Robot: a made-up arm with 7 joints. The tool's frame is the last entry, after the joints.
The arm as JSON. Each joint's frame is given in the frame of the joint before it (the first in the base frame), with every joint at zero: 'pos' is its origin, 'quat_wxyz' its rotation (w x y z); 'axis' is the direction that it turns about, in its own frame. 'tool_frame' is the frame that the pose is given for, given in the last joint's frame.
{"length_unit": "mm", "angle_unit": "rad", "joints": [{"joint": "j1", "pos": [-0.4, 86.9, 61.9], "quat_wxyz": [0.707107, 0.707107, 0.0, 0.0], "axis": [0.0, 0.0, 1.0]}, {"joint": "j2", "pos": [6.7, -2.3, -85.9], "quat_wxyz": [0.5, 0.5, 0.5, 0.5], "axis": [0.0, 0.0, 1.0]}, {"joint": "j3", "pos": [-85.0, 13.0, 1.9], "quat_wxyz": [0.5, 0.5, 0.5, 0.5], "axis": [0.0, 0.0, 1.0]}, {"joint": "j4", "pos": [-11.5, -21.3, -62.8], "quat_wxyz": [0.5, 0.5, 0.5, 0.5], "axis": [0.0, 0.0, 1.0]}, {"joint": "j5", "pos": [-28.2, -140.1, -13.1], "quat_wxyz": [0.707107, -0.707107, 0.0, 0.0], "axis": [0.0, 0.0, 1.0]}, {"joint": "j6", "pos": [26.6, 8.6, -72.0], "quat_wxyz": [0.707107, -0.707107, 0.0, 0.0], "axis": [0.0, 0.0, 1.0]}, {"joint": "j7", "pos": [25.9, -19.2, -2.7], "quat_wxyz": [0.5, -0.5, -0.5, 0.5], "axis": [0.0, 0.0, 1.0]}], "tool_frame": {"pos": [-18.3, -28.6, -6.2], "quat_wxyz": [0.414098, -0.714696, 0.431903, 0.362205]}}
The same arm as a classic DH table. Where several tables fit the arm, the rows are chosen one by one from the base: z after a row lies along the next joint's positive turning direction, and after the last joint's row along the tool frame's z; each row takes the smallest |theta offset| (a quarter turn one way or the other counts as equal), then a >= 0, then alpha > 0; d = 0 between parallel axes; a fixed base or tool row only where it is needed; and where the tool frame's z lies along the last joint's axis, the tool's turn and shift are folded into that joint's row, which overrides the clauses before.
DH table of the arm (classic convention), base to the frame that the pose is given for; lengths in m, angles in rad. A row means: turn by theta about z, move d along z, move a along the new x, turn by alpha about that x. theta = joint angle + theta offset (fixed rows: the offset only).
base (fixed): d 0.0619  theta offset 0  a -0.0004  alpha 1.5708
j1: d -0.1728  theta offset -1.5708  a 0.0023  alpha -1.5708
j2: d 0.0086  theta offset -1.5708  a 0.013  alpha 1.5708
j3: d -0.1478  theta offset -1.5708  a 0.0213  alpha -1.5708
j4: d -0.0246  theta offset 0  a 0.0282  alpha 1.5708
j5: d -0.2121  theta offset 0  a -0.0266  alpha 1.5708
j6: d 0.0059  theta offset 1.5708  a 0.0192  alpha 1.5708
j7: d -0.0428  theta offset 0.1751  a 0.023  alpha 1.9765
tool (fixed): d -0.0272  theta offset -1.8794  a 0  alpha 0

